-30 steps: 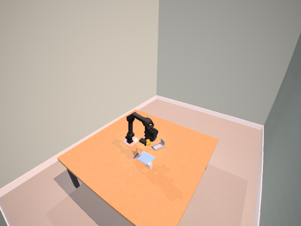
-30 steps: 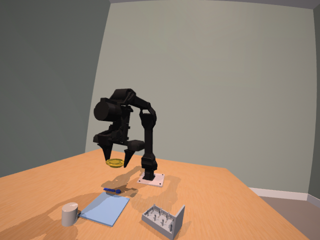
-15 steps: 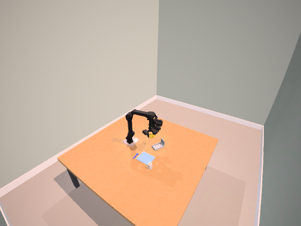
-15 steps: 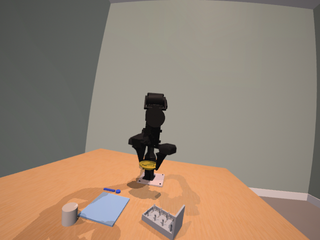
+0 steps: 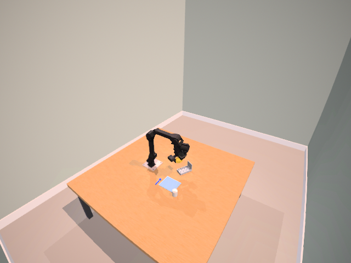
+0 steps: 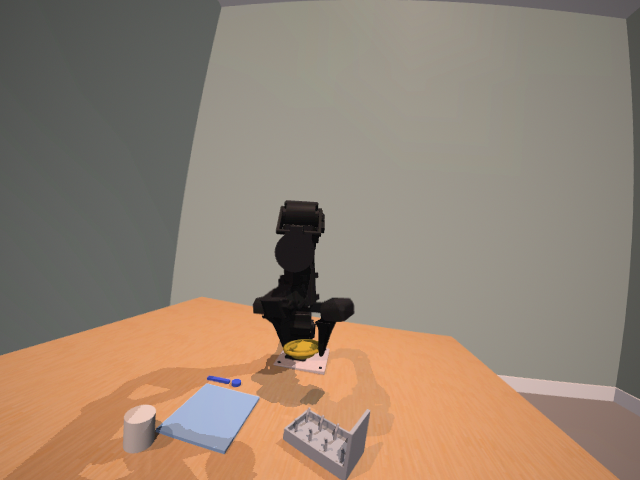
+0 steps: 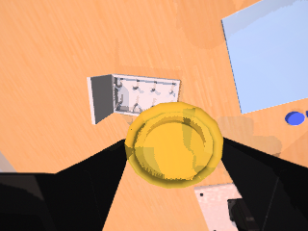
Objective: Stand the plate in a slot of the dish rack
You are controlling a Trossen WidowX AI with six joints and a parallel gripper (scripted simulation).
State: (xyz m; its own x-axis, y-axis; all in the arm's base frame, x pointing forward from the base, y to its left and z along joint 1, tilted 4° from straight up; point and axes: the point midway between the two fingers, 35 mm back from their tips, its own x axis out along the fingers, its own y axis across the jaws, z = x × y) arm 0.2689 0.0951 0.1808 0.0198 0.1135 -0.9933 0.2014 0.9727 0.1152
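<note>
My gripper tip is 130 mm above the grey dish rack, 60 mm to the right of it and 20 mm short of it. Also, from my gripper tip: light blue mat 150 mm to the right, 150 mm below, 40 mm ahead; then yellow plate 10 mm above; then blue spoon 200 mm to the right, 150 mm below, 60 mm behind.
</note>
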